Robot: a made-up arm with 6 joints.
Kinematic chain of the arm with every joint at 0, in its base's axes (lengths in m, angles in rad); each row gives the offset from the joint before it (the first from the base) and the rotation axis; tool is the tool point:
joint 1: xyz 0 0 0.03 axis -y
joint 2: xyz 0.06 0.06 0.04 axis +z
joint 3: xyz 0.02 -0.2 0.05 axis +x
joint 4: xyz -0.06 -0.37 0 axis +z
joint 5: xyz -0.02 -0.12 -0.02 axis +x
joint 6: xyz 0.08 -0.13 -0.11 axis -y
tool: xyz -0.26 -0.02 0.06
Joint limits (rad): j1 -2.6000..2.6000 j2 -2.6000..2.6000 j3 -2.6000..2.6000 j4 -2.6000..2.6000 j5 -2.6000..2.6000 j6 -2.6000..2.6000
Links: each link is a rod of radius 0.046 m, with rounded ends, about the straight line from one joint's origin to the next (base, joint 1, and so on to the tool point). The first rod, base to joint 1, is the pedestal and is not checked.
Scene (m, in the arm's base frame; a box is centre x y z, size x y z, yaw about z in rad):
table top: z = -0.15
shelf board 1: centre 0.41 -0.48 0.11 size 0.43 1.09 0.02 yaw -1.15
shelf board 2: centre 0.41 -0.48 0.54 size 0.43 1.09 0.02 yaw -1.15
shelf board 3: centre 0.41 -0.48 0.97 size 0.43 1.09 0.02 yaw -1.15
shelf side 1: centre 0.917 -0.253 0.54 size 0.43 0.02 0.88 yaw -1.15
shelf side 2: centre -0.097 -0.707 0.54 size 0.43 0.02 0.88 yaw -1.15
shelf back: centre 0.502 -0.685 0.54 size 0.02 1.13 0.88 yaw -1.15
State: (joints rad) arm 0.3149 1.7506 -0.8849 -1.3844 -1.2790 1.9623
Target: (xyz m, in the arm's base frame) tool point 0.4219 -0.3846 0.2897
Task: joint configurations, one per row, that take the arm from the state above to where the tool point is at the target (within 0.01 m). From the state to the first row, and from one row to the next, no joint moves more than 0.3 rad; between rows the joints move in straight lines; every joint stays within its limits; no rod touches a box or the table.
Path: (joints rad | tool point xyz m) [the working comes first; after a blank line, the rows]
Joints at the target: 0.1154 1.7701 -0.8744 -2.0267 -1.2504 1.6164
Straight joint move there: touches shelf board 2.

1: 0.4206 1.9642 -0.8813 -1.4968 -1.3163 1.8764 | 0.4611 -0.2649 0.7697
2: 0.5262 2.1778 -0.8776 -1.6092 -1.3536 1.7905 | 0.4143 -0.1588 0.7712
3: 0.6319 2.3914 -0.8740 -1.7216 -1.3910 1.7046 | 0.3523 -0.0529 0.7585
4: 0.5695 2.3538 -0.8535 -1.9373 -1.3822 1.5584 | 0.3785 -0.1101 0.5891
5: 0.5072 2.3163 -0.8329 -2.1529 -1.3734 1.4121 | 0.3540 -0.1247 0.4257
6: 0.4448 2.2787 -0.8124 -2.3686 -1.3646 1.2658 | 0.2926 -0.0957 0.2897
7: 0.2801 2.0244 -0.8434 -2.1977 -1.3075 1.4411 | 0.3781 -0.2365 0.2897
8: 0.1154 1.7701 -0.8744 -2.0267 -1.2504 1.6164 | 0.4219 -0.3846 0.2897

